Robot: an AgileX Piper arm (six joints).
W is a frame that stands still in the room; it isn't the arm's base.
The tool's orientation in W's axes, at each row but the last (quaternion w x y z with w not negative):
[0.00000, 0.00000, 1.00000, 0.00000]
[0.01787, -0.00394, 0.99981, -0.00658]
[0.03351, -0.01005, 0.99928, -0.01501]
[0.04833, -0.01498, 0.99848, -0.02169]
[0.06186, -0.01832, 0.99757, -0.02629]
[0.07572, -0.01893, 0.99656, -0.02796]
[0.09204, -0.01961, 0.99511, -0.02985]
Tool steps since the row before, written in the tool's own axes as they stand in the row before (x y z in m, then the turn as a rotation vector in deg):
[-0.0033, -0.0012, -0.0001, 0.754, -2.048, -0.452]
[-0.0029, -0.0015, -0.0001, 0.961, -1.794, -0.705]
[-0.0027, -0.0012, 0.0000, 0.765, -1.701, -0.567]
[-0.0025, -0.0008, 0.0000, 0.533, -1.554, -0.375]
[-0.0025, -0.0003, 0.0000, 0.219, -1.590, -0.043]
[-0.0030, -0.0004, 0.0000, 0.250, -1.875, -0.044]
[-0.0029, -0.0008, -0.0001, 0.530, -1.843, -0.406]
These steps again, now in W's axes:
[0.0033, -0.0012, 0.0001, -0.754, -2.048, 0.452]
[0.0029, -0.0015, 0.0002, -0.972, -1.792, 0.694]
[0.0027, -0.0011, 0.0002, -0.769, -1.699, 0.567]
[0.0025, -0.0007, 0.0003, -0.523, -1.553, 0.391]
[0.0025, -0.0002, 0.0003, -0.170, -1.593, 0.103]
[0.0030, -0.0003, 0.0005, -0.191, -1.879, 0.116]
[0.0029, -0.0007, 0.0007, -0.534, -1.839, 0.418]

